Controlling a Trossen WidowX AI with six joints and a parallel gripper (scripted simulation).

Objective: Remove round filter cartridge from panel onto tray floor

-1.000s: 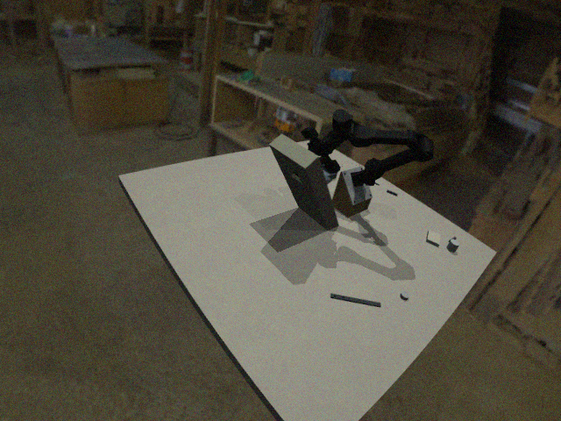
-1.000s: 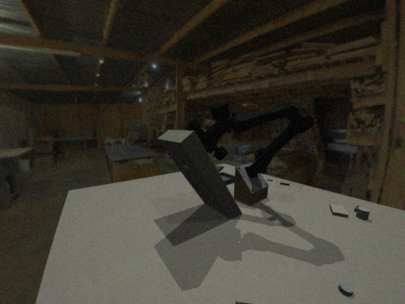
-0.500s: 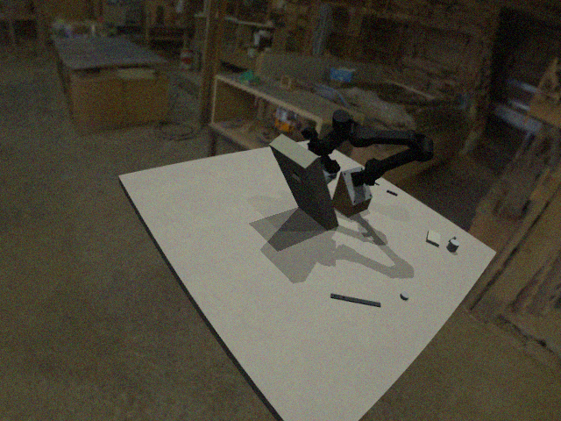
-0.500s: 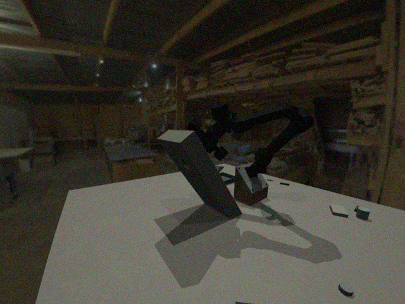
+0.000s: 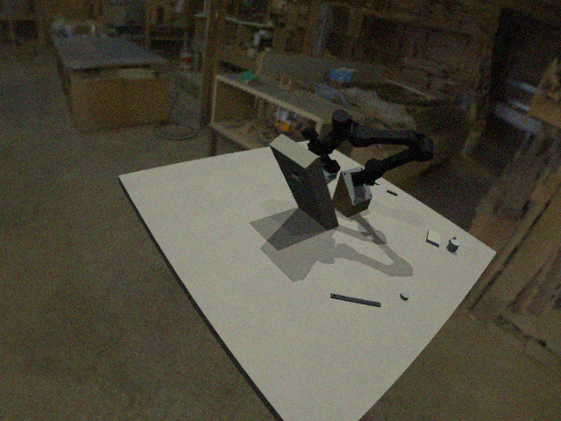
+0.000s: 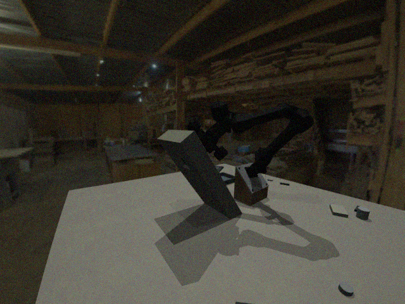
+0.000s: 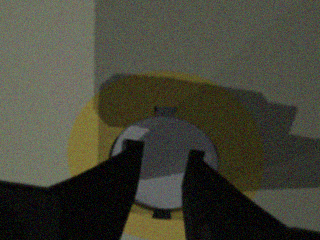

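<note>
Right now my gripper tip is 1 cm short of the round grey filter cartridge and 1 cm above it. Also, from my gripper tip: blue-grey tray (42 cm behind, 31 cm to the right, 27 cm below).
</note>
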